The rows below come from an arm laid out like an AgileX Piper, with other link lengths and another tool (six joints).
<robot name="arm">
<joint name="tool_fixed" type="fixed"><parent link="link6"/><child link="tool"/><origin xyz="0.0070 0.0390 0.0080" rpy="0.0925 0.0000 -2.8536"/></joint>
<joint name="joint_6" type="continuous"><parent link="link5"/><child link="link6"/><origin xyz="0.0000 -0.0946 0.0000" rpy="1.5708 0.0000 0.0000"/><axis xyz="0 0 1"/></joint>
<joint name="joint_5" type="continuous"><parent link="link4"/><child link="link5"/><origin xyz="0.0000 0.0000 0.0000" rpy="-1.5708 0.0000 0.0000"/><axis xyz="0 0 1"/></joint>
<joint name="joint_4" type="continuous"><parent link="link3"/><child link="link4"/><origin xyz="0.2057 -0.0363 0.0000" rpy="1.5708 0.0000 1.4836"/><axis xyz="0 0 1"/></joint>
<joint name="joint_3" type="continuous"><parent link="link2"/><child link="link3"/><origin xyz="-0.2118 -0.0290 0.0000" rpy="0.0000 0.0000 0.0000"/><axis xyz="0 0 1"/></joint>
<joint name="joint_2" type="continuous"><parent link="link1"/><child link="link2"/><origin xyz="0.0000 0.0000 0.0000" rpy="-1.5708 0.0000 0.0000"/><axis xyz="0 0 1"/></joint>
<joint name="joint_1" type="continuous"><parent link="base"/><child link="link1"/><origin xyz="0.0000 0.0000 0.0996" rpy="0.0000 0.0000 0.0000"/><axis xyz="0 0 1"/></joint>
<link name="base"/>
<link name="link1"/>
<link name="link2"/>
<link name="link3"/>
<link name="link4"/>
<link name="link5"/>
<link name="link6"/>
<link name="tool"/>
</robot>
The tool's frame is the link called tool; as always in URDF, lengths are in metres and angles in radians. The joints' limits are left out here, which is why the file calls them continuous.
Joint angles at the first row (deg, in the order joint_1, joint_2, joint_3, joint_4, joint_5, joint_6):
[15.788, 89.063, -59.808, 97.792, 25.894, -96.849]
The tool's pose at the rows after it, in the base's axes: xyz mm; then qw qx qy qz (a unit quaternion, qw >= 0):
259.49, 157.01, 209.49, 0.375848, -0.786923, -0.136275, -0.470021
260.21, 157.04, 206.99, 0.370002, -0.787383, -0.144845, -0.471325
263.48, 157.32, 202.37, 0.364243, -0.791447, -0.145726, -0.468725
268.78, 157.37, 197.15, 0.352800, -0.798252, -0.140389, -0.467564
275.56, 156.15, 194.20, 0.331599, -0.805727, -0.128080, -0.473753
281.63, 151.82, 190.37, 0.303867, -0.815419, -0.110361, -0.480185
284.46, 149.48, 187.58, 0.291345, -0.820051, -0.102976, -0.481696
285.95, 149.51, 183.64, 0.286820, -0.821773, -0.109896, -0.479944
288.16, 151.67, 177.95, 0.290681, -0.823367, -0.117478, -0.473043
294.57, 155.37, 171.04, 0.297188, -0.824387, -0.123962, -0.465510
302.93, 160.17, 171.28, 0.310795, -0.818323, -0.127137, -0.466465
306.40, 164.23, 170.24, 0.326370, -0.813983, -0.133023, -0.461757
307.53, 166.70, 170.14, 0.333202, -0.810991, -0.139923, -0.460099
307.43, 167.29, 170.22, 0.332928, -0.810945, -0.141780, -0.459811
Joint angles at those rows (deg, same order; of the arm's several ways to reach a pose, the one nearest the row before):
[15.788, 89.693, -60.115, 97.792, 26.503, -97.316]
[15.787, 90.095, -60.207, 97.794, 26.480, -98.621]
[15.787, 91.227, -60.620, 97.791, 26.057, -99.199]
[15.918, 92.550, -61.277, 97.793, 24.508, -99.448]
[16.196, 93.365, -62.088, 97.918, 21.243, -99.573]
[16.186, 93.646, -62.202, 97.918, 17.278, -99.573]
[16.082, 93.946, -62.201, 98.048, 15.670, -99.817]
[16.009, 94.750, -62.402, 98.364, 15.789, -101.182]
[16.009, 96.387, -63.001, 98.880, 16.832, -102.305]
[16.009, 99.345, -64.898, 99.470, 18.090, -103.259]
[16.009, 102.060, -67.958, 100.200, 19.651, -103.488]
[16.009, 103.928, -69.742, 100.097, 21.674, -103.055]
[16.113, 104.756, -70.680, 99.772, 22.711, -102.950]
[16.215, 104.798, -70.812, 99.443, 22.691, -102.758]

